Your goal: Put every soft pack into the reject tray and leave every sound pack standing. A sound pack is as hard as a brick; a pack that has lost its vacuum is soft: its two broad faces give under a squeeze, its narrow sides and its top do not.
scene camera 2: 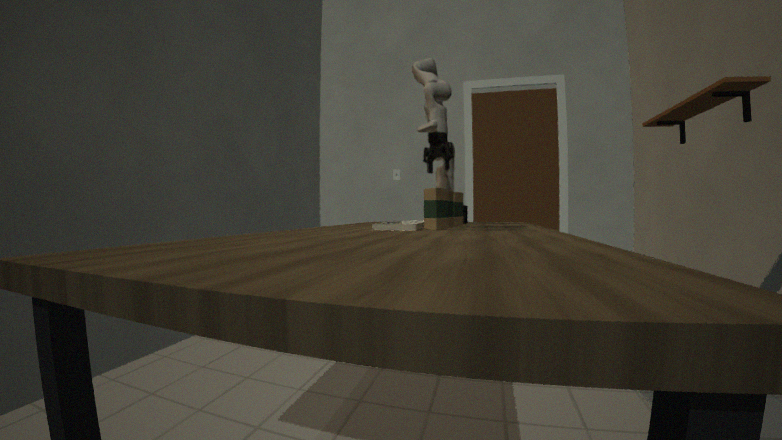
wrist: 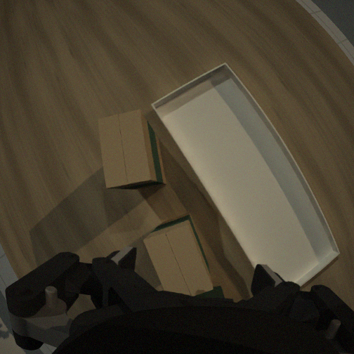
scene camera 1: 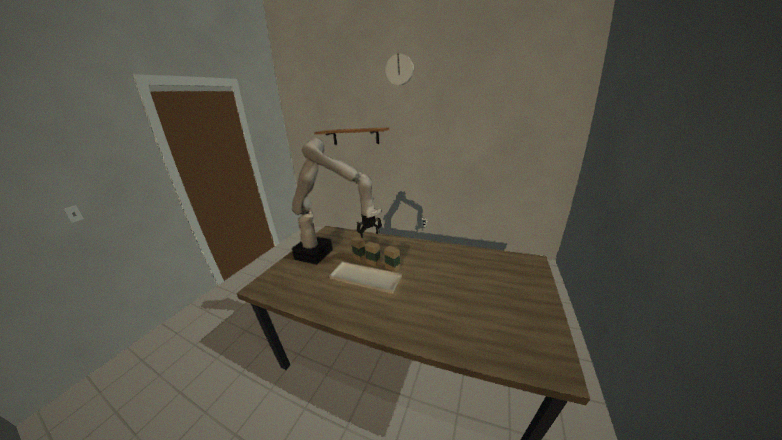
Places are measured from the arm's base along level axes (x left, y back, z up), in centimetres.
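Pixels of known places: gripper, between the fingertips: (scene camera 2: 437, 172) (scene camera 1: 370, 236); arm's base, origin of its link: (scene camera 1: 311, 244).
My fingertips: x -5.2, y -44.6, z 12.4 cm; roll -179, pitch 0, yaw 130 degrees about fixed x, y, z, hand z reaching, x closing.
Observation:
Ahead of a thing's pixels: the offset from my fingertips to its top centre. Level surfaces: height alone.
Three tan packs with green bands stand upright in a row beside the reject tray @(dx -12.0, dy +1.9, dz -19.2 cm) (scene camera 1: 365, 277) (scene camera 2: 396, 226) (wrist: 235, 175), which is white and empty. The right pack @(dx -1.2, dy -12.5, dz -7.3 cm) (scene camera 1: 392, 257) (scene camera 2: 437, 209) (wrist: 125, 150) stands farthest from the arm's base. The middle pack @(dx +1.5, dy +1.0, dz -11.3 cm) (scene camera 1: 372, 253) (wrist: 177, 260) shows between the fingers from above in the wrist view. The left pack @(dx +6.0, dy +11.9, dz -11.3 cm) (scene camera 1: 358, 249) is nearest the base; in the wrist view it is mostly hidden behind the gripper. My gripper (scene camera 1: 369, 232) (scene camera 2: 439, 168) (wrist: 194, 270) is open and empty, above the pack tops. Softness cannot be seen.
The wooden table @(dz -21.4 cm) (scene camera 1: 464, 306) (scene camera 2: 382, 273) carries the arm's black base (scene camera 1: 311, 250) left of the packs. The tray's long side runs close along the row. A shelf (scene camera 1: 352, 130) (scene camera 2: 732, 82) hangs on the wall, away from the packs.

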